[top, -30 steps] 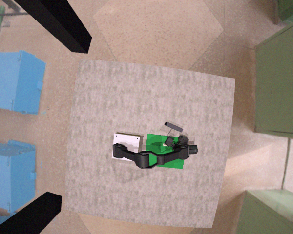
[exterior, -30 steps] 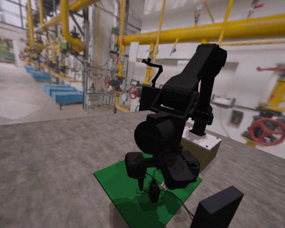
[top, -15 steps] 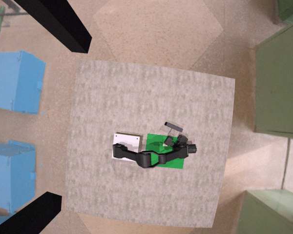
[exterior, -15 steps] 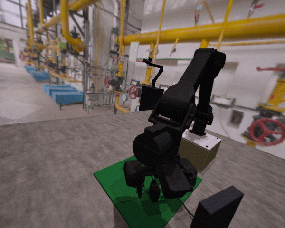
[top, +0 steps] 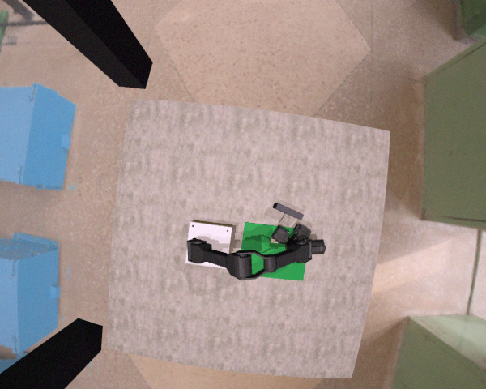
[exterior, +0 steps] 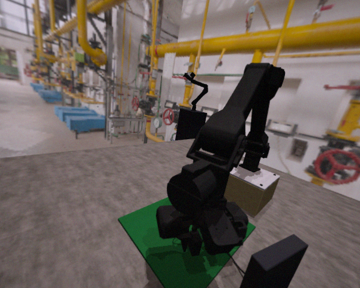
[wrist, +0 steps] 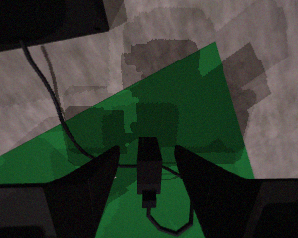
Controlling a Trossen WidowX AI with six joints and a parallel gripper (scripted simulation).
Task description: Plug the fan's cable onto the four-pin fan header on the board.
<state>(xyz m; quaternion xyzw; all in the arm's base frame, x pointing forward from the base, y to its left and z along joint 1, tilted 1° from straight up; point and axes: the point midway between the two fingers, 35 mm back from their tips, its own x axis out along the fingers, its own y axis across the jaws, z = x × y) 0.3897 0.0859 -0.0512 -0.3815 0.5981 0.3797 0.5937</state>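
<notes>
Now: the four-pin header 70 mm behind my gripper tip, 20 mm below it and 10 mm to the right of it. From my gripper tip the other things lie so: black fan: 120 mm to the left, 40 mm behind, 40 mm above; green board: 70 mm to the right, 60 mm behind, 30 mm below; black fan plug: 10 mm to the right, 10 mm above.
</notes>
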